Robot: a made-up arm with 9 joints.
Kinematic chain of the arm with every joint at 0, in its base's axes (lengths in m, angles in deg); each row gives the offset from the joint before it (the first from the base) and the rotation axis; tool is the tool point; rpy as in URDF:
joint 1: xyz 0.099 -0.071 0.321 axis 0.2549 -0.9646 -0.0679
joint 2: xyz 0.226 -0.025 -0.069 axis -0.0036 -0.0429 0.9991
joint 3: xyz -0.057 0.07 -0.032 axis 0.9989 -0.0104 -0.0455
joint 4: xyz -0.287 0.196 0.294 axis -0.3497 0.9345 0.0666
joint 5: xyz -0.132 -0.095 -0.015 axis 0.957 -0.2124 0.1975
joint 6: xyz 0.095 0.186 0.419 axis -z
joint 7: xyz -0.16 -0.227 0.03 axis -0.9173 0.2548 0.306
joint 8: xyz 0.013 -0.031 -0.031 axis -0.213 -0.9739 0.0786
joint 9: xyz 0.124 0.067 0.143 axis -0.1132 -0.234 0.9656
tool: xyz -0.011 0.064 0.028 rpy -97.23 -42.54 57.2
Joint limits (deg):
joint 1: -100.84..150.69
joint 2: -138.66..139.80
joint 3: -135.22..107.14
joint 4: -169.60..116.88
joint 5: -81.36..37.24
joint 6: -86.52..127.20
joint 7: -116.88..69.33
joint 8: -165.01..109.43
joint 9: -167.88..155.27
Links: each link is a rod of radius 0.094 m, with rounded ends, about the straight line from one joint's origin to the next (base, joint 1, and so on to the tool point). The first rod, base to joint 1, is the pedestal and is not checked.
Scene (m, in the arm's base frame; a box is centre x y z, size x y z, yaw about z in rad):
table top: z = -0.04
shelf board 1: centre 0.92 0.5 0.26 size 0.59 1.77 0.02 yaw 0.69
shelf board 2: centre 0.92 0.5 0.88 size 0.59 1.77 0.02 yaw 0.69
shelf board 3: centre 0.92 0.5 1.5 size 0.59 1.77 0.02 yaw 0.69
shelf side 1: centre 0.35 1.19 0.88 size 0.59 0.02 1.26 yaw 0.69
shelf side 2: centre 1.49 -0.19 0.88 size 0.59 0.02 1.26 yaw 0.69
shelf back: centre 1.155 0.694 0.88 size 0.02 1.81 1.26 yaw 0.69
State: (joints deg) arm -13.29 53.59 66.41 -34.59 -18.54 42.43 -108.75 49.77 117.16
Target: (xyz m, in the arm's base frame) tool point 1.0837 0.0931 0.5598
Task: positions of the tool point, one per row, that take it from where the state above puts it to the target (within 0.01 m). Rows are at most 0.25 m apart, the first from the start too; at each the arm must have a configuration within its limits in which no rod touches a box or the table.
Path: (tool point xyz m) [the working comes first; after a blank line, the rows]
Joints at the target: -8.17 136.68 75.25 25.99 -21.45 -0.60 -100.24 37.59 117.14
Straight joint move there: touches shelf side 2.

1: 0.2206 -0.9273 0.7539
2: 0.4296 -0.9043 0.7040
3: 0.6223 -0.7988 0.6582
4: 0.7528 -0.6208 0.6193
5: 0.7847 -0.4080 0.5874
6: 0.7079 -0.2170 0.5598
7: 0.8317 -0.1908 0.5606
8: 0.9419 -0.1287 0.5582
9: 1.0288 -0.0323 0.5569
10: 1.0837 0.0931 0.5599

